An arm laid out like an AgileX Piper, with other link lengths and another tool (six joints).
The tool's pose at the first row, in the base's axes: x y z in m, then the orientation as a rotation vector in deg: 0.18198, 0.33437, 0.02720, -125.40, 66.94, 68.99
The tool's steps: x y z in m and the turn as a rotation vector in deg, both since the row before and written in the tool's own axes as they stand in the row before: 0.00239, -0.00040, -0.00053, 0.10, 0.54, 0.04; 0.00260, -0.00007, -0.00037, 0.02, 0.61, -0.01; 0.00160, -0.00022, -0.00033, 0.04, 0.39, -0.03; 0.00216, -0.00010, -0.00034, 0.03, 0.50, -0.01; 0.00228, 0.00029, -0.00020, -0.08, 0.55, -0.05; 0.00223, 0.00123, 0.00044, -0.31, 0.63, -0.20; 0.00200, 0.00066, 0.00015, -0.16, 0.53, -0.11; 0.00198, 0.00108, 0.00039, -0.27, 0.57, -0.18
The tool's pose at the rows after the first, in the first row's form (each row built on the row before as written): 0.18326, 0.33310, 0.02550, -125.77, 67.24, 68.40; 0.18426, 0.33162, 0.02357, -126.27, 67.48, 67.79; 0.18508, 0.33074, 0.02244, -126.58, 67.61, 67.37; 0.18598, 0.32950, 0.02088, -126.98, 67.81, 66.85; 0.18654, 0.32805, 0.01918, -127.52, 67.94, 66.36; 0.18602, 0.32647, 0.01720, -128.34, 67.84, 65.92; 0.18605, 0.32514, 0.01556, -128.94, 67.86, 65.49; 0.18563, 0.32371, 0.01382, -129.67, 67.77, 65.08
